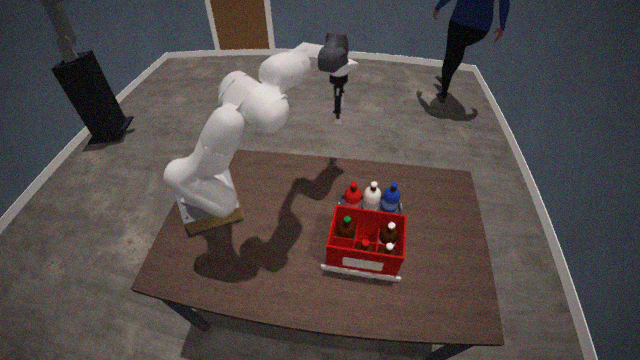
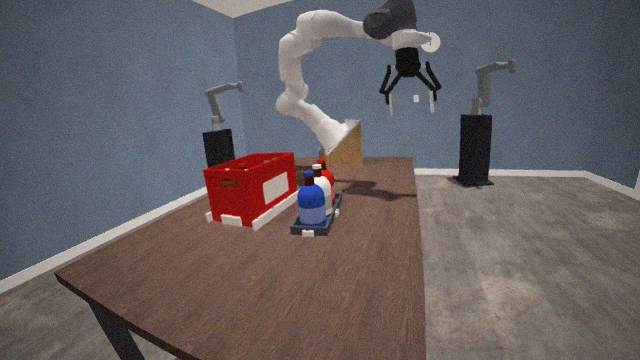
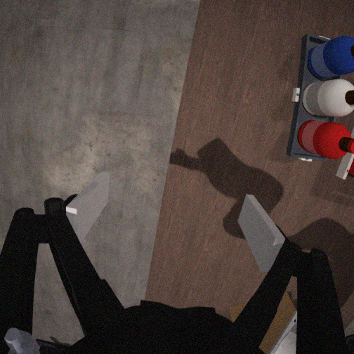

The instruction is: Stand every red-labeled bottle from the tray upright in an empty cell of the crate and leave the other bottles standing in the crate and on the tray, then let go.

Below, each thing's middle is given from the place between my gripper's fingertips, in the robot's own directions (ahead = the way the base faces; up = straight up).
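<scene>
The blue bottle (image 2: 311, 200) is well to the right of my hand, a good way ahead of it and a good bit below it.
</scene>
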